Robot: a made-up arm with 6 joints. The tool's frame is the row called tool.
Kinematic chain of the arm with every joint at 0, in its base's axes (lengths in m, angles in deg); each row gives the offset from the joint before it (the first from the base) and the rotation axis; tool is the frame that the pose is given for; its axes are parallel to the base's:
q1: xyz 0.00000 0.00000 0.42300 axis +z
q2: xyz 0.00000 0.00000 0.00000 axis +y
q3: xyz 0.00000 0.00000 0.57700 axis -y
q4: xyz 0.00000 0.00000 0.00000 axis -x
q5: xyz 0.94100 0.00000 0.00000 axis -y
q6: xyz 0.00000 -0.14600 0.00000 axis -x
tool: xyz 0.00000 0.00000 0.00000
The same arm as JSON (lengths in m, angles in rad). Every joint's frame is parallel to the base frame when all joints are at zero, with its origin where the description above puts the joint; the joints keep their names.
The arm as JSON. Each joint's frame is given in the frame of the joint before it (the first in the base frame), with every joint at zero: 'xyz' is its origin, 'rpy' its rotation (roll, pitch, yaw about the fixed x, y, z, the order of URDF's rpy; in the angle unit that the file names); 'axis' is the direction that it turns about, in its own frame. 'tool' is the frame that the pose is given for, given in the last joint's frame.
{"units": {"length": "m", "angle": "rad"}, "joints": [{"name": "q1", "type": "revolute", "origin": {"xyz": [0.0, 0.0, 0.423], "rpy": [0.0, 0.0, 0.0]}, "axis": [0.0, 0.0, 1.0]}, {"name": "q2", "type": "revolute", "origin": {"xyz": [0.0, 0.0, 0.0], "rpy": [0.0, 0.0, 0.0]}, "axis": [0.0, 1.0, 0.0]}, {"name": "q3", "type": "revolute", "origin": {"xyz": [0.0, 0.0, 0.577], "rpy": [0.0, 0.0, 0.0]}, "axis": [0.0, -1.0, 0.0]}, {"name": "q4", "type": "revolute", "origin": {"xyz": [0.0, 0.0, 0.0], "rpy": [0.0, 0.0, 0.0]}, "axis": [-1.0, 0.0, 0.0]}, {"name": "q5", "type": "revolute", "origin": {"xyz": [0.941, 0.0, 0.0], "rpy": [0.0, 0.0, 0.0]}, "axis": [0.0, -1.0, 0.0]}, {"name": "q6", "type": "revolute", "origin": {"xyz": [0.0, -0.146, 0.0], "rpy": [0.0, 0.0, 0.0]}, "axis": [-1.0, 0.0, 0.0]}], "tool": {"origin": {"xyz": [0.0, 0.0, 0.0], "rpy": [0.0, 0.0, 0.0]}}}
